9 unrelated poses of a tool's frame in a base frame.
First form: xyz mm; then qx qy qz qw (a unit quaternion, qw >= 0).
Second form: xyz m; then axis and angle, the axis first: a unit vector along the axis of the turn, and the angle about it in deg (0 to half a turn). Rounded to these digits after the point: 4 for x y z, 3 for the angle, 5 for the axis.
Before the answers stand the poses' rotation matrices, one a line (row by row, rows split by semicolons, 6 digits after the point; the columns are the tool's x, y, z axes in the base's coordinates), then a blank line. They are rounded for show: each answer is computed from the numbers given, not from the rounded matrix.
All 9 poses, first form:
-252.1 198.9 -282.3 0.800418 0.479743 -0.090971 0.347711
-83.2 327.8 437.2 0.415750 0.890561 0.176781 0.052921
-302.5 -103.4 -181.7 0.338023 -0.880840 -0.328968 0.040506
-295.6 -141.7 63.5 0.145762 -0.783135 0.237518 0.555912
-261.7 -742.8 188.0 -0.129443 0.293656 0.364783 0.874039
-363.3 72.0 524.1 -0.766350 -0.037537 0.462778 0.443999
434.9 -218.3 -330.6 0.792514 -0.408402 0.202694 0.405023
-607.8 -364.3 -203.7 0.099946 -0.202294 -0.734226 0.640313
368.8 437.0 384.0 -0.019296 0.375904 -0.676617 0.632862
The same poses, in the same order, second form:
0.523142 0.831252 0.187994; 0.704726 -0.297888 -0.643913; -0.479253 0.469342 -0.741643
-0.648702 0.721791 0.241252; 0.759213 0.591800 0.270865; 0.052735 0.358873 -0.931896
-0.768199 -0.568838 -0.293756; -0.622139 0.555041 0.552153; -0.151039 0.606921 -0.780278
-0.339431 -0.492381 -0.801466; 0.035776 0.844677 -0.534079; 0.939951 -0.209956 -0.269094
0.561399 -0.713692 0.418896; 0.561646 0.700356 0.440518; -0.607771 -0.012035 0.794021
0.568855 -0.353413 -0.742633; 0.468479 -0.602912 0.645775; -0.675967 -0.715260 -0.177403
0.584246 -0.811521 -0.009549; -0.483138 -0.338328 -0.807535; 0.652101 0.476412 -0.589743
-0.160021 0.899831 -0.405829; -0.980705 -0.098153 0.169065; 0.112297 0.425052 0.898176
-0.198228 0.841903 0.501902; -0.870916 0.083635 -0.484262; -0.449678 -0.533109 0.716648

-0.2521 0.1989 -0.2823 0.85369 0.51167 -0.09703 139.305
-0.0832 0.3278 0.4372 0.41633 0.89181 0.17703 173.933
-0.3025 -0.1034 -0.1817 0.33830 -0.88156 -0.32924 175.357
-0.2956 -0.1417 0.0635 0.17535 -0.94213 0.28574 112.453
-0.2617 -0.7428 0.1880 -0.26642 0.60441 0.75080 58.137
-0.3633 0.0720 0.5241 -0.85528 -0.04189 0.51648 127.281
0.4349 -0.2183 -0.3306 0.86679 -0.44668 0.22169 132.215
-0.6078 -0.3643 -0.2037 0.13012 -0.26336 -0.95588 100.370
0.3688 0.4370 0.3840 -0.02492 0.48550 -0.87388 101.477

